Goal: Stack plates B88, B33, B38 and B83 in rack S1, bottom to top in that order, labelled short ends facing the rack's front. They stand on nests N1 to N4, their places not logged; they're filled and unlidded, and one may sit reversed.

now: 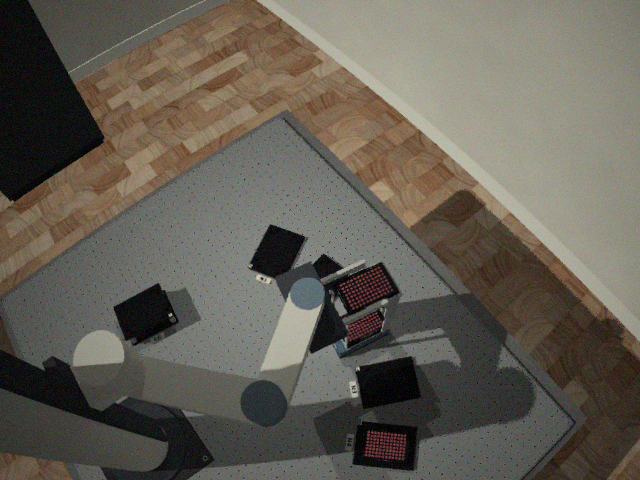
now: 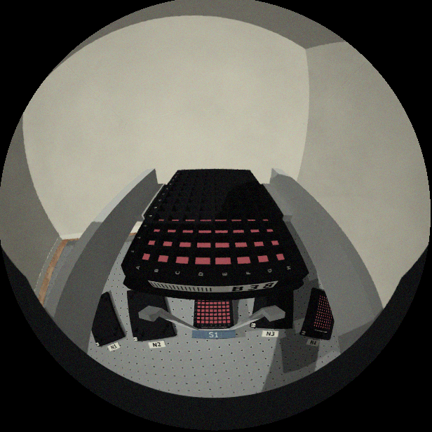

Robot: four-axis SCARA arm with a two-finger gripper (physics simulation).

Labels:
gripper: image 1; image 2
same spot on gripper: (image 1: 359,266) = (image 2: 149,183)
same spot on nest N1: (image 2: 104,321) = (image 1: 278,257)

